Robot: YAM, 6 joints.
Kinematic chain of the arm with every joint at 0, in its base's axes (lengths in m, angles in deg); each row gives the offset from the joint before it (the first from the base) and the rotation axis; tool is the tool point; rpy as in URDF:
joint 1: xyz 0 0 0.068 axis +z
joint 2: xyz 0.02 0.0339 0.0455 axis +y
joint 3: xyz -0.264 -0.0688 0 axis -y
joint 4: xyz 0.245 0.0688 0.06 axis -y
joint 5: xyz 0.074 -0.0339 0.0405 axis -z
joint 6: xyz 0.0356 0 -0.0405 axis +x
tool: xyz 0 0 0 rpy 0 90 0
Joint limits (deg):
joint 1: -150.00..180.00
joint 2: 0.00..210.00
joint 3: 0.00..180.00
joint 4: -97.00..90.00
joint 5: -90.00..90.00
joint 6: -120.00..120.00
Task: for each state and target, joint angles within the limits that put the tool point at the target. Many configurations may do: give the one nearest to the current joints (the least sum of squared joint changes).
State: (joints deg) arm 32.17 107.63 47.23 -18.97 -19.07 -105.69
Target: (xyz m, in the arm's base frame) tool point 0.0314 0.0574 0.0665
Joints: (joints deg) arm 46.66 98.22 13.93 -53.81 -27.71 -105.69
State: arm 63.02 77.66 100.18 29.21 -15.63 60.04
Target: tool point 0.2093 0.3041 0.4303
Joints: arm 54.01 88.60 80.28 23.80 -15.21 60.04
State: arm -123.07 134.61 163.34 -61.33 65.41 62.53
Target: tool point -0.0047 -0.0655 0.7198
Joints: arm -78.33 95.71 178.98 -20.40 30.11 62.53
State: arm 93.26 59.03 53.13 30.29 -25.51 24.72
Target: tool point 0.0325 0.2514 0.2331
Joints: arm 79.36 67.16 30.21 23.73 -24.01 24.72
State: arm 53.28 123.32 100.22 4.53 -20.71 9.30
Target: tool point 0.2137 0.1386 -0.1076
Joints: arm 30.59 149.77 53.94 -9.42 -17.24 9.30
